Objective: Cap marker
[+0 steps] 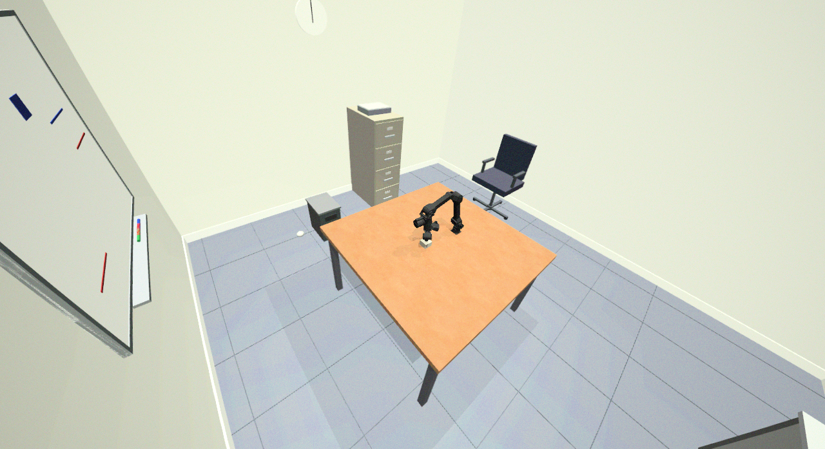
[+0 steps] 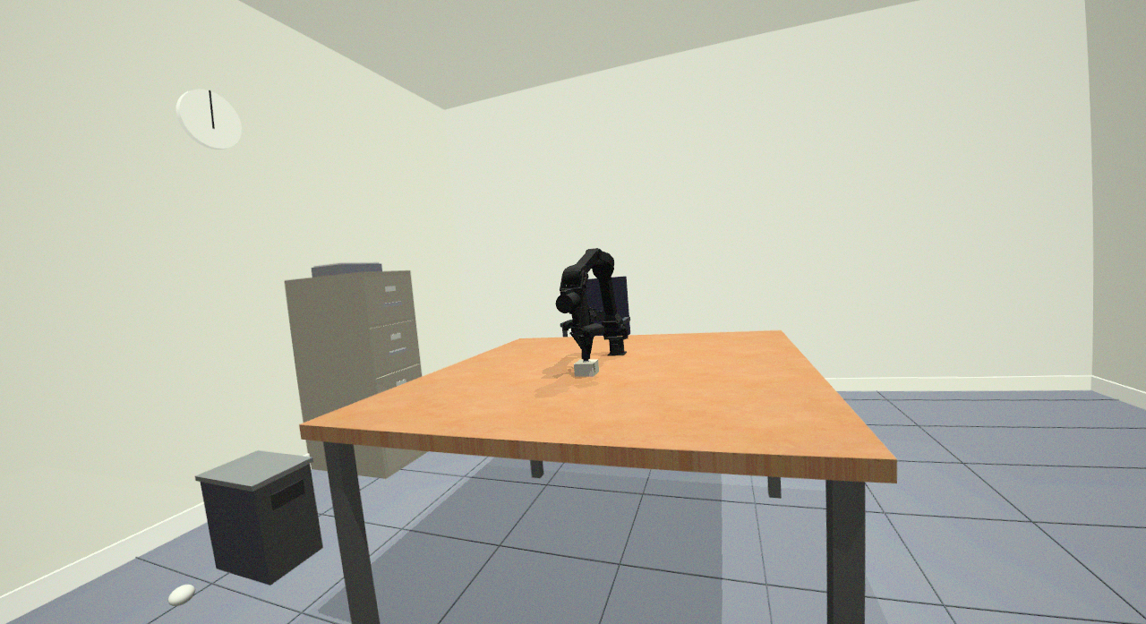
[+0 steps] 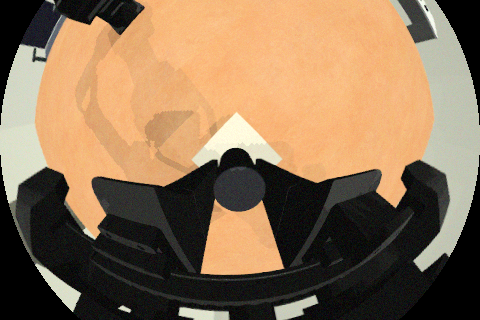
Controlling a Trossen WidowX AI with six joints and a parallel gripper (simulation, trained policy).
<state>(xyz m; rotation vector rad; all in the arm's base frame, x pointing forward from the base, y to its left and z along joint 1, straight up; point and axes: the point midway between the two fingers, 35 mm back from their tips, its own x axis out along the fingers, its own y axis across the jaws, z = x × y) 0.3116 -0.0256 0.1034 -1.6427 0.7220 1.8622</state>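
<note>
My gripper tip is 10 mm below the black cap. The rest, counted from my gripper tip: holder block: 50 mm below.
</note>
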